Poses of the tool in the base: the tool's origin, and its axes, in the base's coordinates. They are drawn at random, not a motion.
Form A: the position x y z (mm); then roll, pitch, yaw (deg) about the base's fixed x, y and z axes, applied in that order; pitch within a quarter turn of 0, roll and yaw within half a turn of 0.
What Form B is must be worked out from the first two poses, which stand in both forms.
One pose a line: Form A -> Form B
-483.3 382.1 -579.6 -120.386 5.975 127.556 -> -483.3 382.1 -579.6 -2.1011 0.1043 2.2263
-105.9 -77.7 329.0 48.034 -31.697 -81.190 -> -105.9 -77.7 329.0 0.8384 -0.5532 -1.4170
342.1 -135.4 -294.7 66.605 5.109 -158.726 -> 342.1 -135.4 -294.7 1.1625 0.0892 -2.7703
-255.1 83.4 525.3 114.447 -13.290 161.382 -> -255.1 83.4 525.3 1.9975 -0.2320 2.8166
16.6 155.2 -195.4 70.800 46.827 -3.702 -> 16.6 155.2 -195.4 1.2357 0.8173 -0.0646
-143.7 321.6 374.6 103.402 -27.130 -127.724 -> -143.7 321.6 374.6 1.8047 -0.4735 -2.2292
